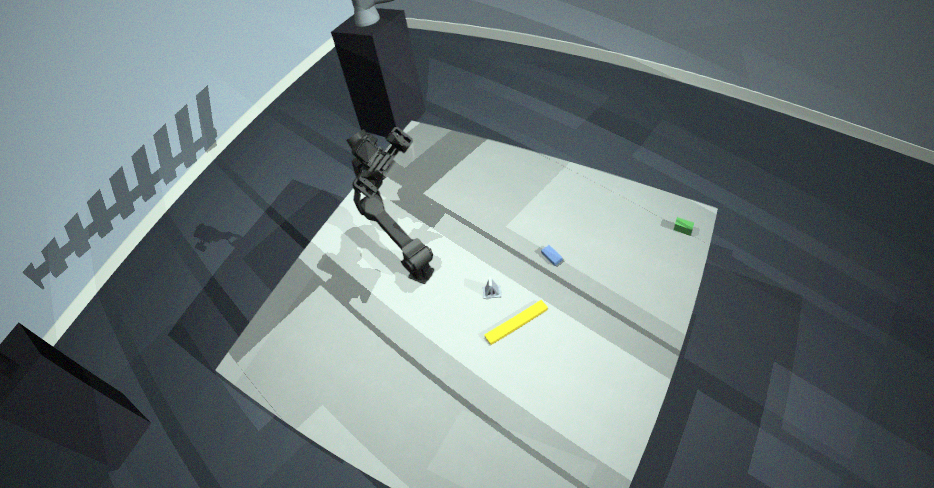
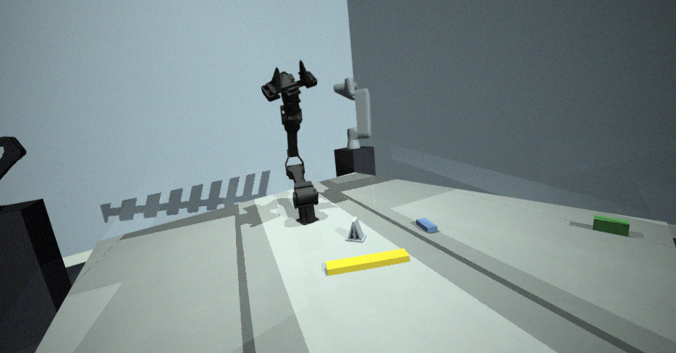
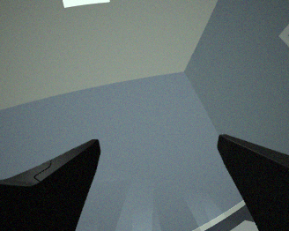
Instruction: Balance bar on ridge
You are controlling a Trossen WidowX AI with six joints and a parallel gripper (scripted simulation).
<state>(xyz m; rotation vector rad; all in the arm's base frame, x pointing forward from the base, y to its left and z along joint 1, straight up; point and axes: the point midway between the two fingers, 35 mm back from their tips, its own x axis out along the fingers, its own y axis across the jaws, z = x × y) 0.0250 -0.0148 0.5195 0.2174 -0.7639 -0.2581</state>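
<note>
The yellow bar lies 53 cm below my gripper tip, 30 cm ahead of it and 2 cm to the right of it. Round my gripper tip: green block: 69 cm ahead, 53 cm to the left, 53 cm below; blue block: 53 cm below, 30 cm ahead, 25 cm to the left.
</note>
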